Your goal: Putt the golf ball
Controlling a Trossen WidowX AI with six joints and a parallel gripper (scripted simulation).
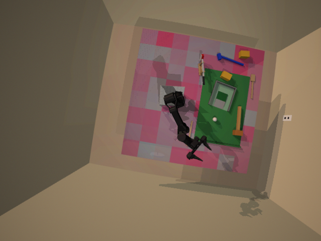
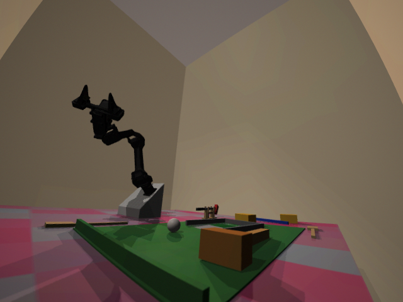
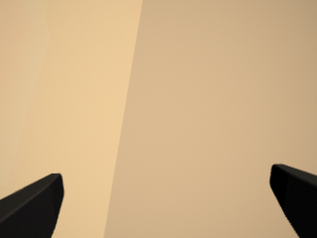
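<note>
Now: the red putter 73 cm to the left of my gripper tip, 42 cm below it and 2 cm ahead of it. Round my gripper tip: green mat: 47 cm below, 39 cm to the left, 28 cm ahead; then grey frame: 52 cm to the left, 47 cm below, 26 cm ahead; then white golf ball: 45 cm below, 26 cm to the left, 20 cm ahead.
</note>
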